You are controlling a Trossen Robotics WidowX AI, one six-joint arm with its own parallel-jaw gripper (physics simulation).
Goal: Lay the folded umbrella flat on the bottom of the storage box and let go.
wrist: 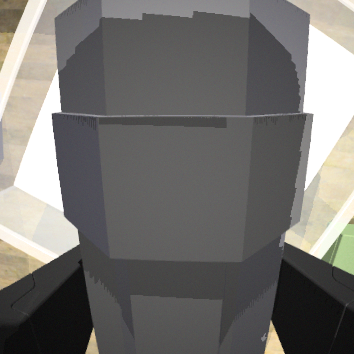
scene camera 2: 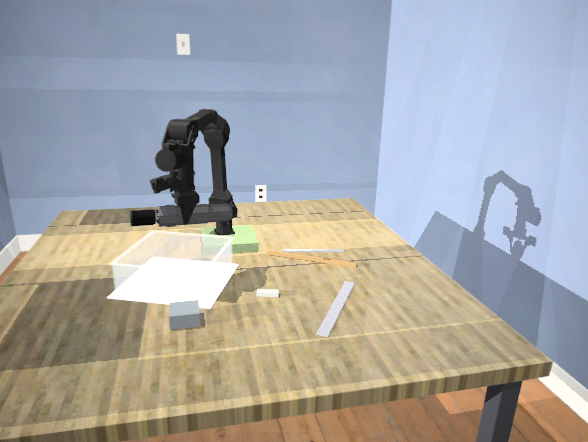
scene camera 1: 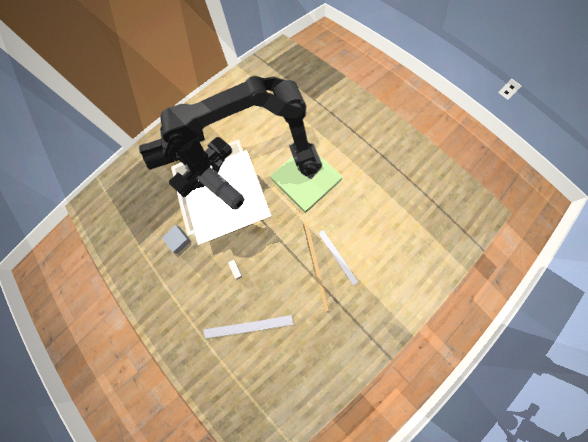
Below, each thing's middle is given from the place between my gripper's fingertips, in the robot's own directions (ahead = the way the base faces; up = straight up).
Labels:
The storage box (scene camera 2: 170, 266) lies 30 mm to the right of my hand and 130 mm below it.

